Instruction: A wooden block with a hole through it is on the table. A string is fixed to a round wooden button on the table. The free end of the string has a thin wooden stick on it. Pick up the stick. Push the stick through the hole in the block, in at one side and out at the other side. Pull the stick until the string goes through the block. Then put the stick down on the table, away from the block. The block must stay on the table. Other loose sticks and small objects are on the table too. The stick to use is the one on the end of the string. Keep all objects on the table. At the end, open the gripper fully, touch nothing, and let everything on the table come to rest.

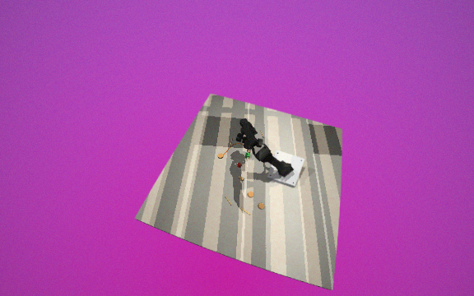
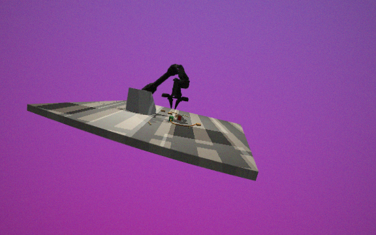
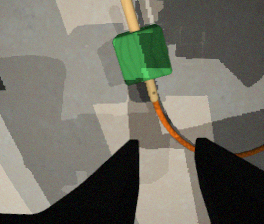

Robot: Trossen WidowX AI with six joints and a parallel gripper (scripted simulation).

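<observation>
My gripper tip is now 80 mm above the green block, 30 mm to the right of it and 10 mm past it. Round my gripper tip: thin wooden stick 80 mm below, 10 mm to the left; red object 130 mm to the left, 70 mm below, 40 mm ahead; round wooden button 200 mm ahead, 80 mm to the left, 80 mm below.
</observation>
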